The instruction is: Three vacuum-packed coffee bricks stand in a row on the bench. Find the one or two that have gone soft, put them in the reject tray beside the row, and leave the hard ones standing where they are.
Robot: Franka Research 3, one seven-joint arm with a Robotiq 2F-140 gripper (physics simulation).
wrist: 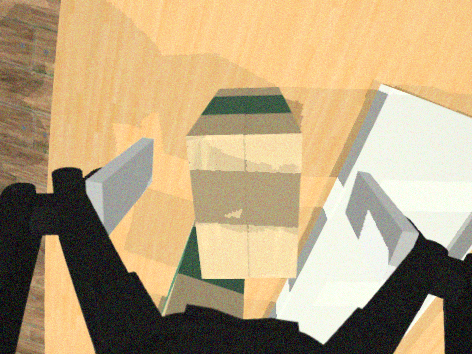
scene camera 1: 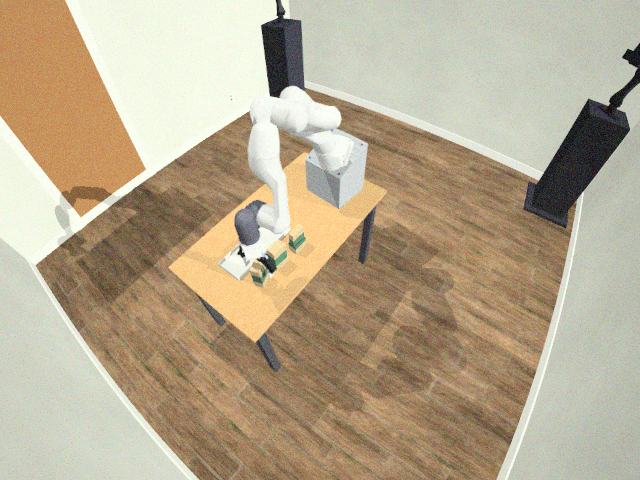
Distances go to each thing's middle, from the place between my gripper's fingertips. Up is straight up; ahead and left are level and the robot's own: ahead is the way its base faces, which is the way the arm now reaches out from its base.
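White reject tray (scene camera 1: 232,263): 140 mm behind my hand, 150 mm to the right of it, 80 mm below it.
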